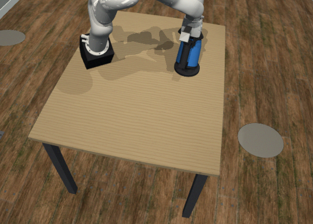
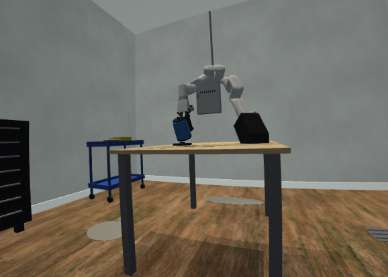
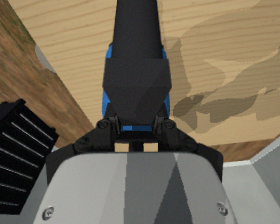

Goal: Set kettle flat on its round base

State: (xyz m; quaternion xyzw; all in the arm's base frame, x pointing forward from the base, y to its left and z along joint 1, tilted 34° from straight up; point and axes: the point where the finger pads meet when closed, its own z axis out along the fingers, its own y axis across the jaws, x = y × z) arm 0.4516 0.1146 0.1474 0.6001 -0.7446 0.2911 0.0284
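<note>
My gripper is now 60 mm above the blue kettle and 10 mm to the right of it. Also, from my hand: round black base (200 mm below, 40 mm to the left, 10 mm ahead).
</note>
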